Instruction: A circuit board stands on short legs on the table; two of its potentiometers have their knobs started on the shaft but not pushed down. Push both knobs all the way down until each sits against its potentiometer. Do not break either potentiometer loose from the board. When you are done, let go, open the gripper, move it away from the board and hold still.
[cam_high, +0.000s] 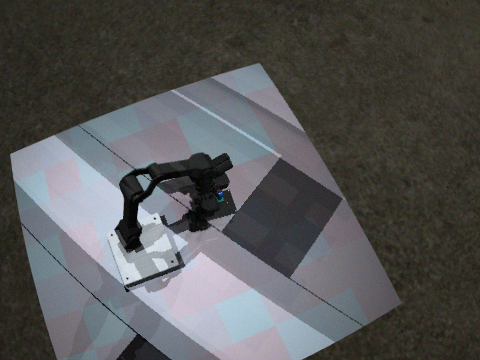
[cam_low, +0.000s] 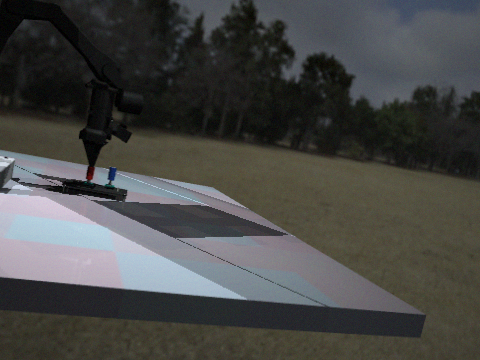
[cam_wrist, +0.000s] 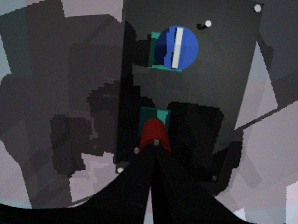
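Right now my gripper tip is 1 cm above the red knob. Round my gripper tip: blue knob: 5 cm ahead, 2 cm to the right.
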